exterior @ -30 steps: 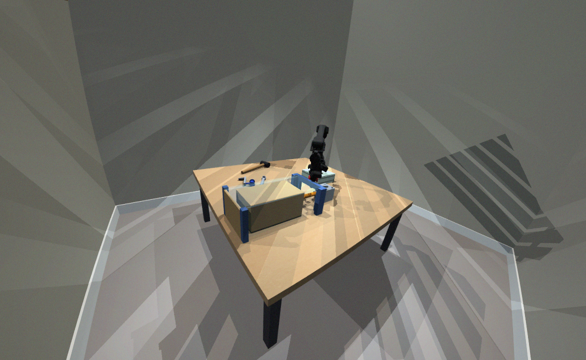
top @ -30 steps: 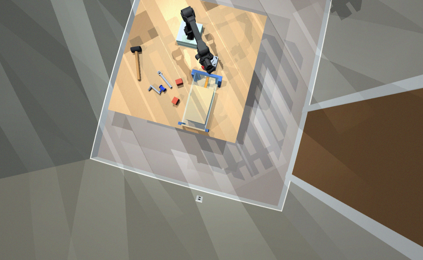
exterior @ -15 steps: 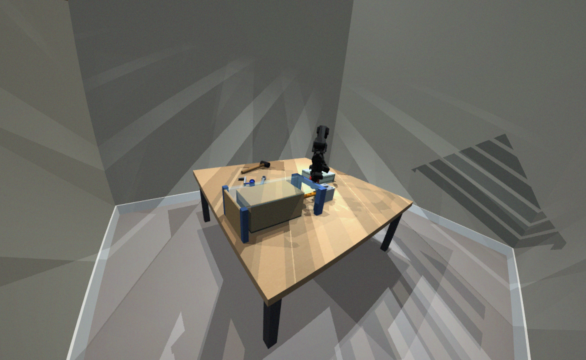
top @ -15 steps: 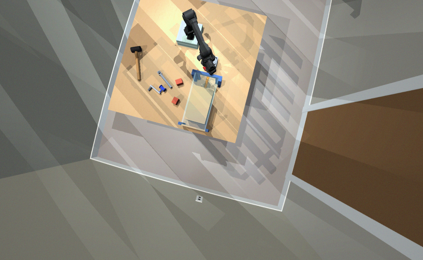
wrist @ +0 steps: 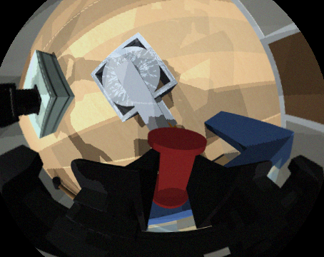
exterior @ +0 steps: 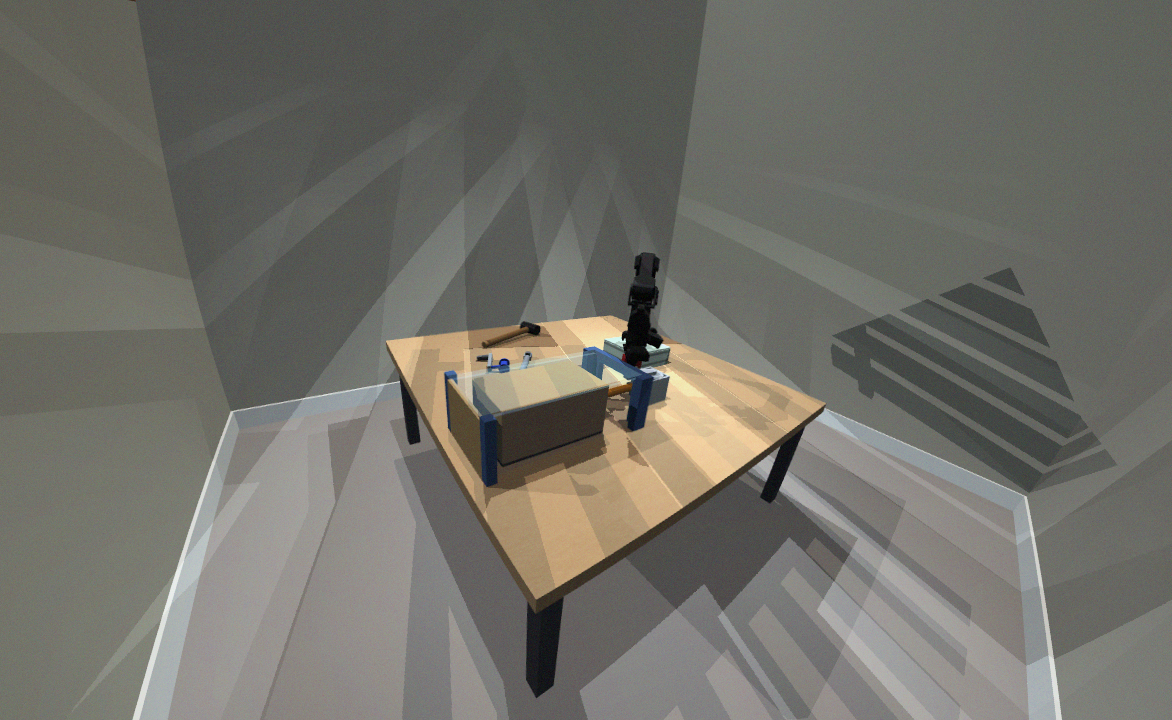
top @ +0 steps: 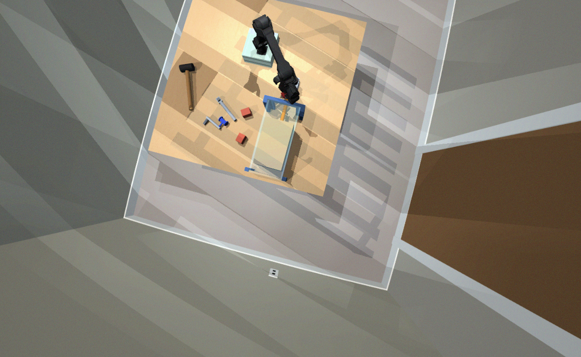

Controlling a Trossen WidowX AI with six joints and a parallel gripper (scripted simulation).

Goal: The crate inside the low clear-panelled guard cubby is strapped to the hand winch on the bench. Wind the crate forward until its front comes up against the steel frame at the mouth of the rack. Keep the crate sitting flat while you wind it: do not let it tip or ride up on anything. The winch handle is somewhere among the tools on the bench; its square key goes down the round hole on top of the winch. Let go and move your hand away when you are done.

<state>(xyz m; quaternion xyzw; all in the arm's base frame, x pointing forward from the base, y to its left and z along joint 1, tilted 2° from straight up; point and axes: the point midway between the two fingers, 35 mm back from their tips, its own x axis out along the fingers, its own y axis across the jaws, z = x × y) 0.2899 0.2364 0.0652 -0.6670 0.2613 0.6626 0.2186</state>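
My gripper tip is 40 mm past the winch handle and 10 mm above it. Also, from my gripper tip: orange strap 30 mm behind, 10 mm to the left, 50 mm below; then red knob 20 mm above; then blue steel frame 60 mm ahead, 10 mm below.
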